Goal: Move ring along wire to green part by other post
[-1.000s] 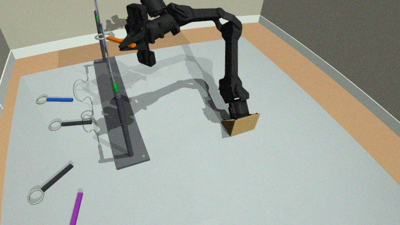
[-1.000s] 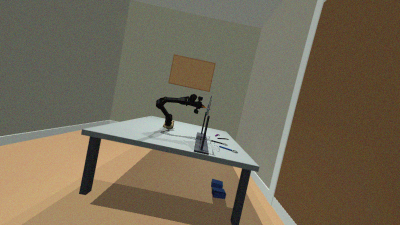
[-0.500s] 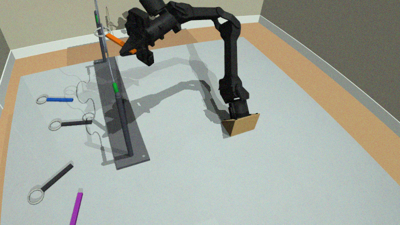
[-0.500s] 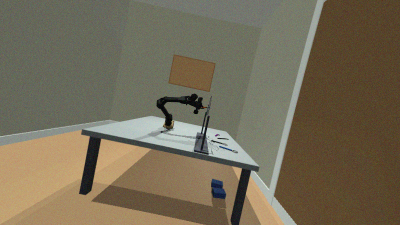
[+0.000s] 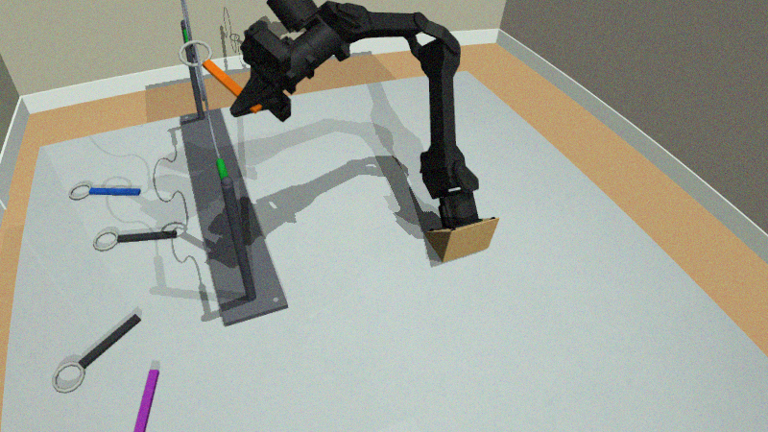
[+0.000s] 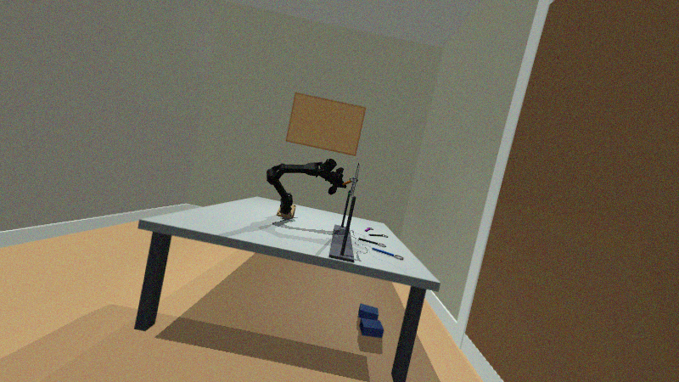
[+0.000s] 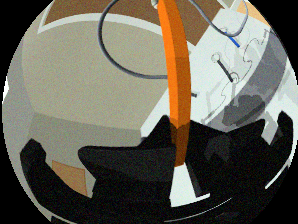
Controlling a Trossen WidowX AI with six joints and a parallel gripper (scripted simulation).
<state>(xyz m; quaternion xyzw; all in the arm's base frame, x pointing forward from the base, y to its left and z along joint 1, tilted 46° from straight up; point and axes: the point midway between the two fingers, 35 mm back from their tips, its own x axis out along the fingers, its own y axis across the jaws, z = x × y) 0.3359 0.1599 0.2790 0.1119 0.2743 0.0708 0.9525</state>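
My gripper tip is 20 mm short of the ring with orange handle, 70 mm to the left of it and 40 mm below it. The rest, counted from my gripper tip: blue-handled ring: 340 mm ahead, 230 mm to the right, 290 mm below.
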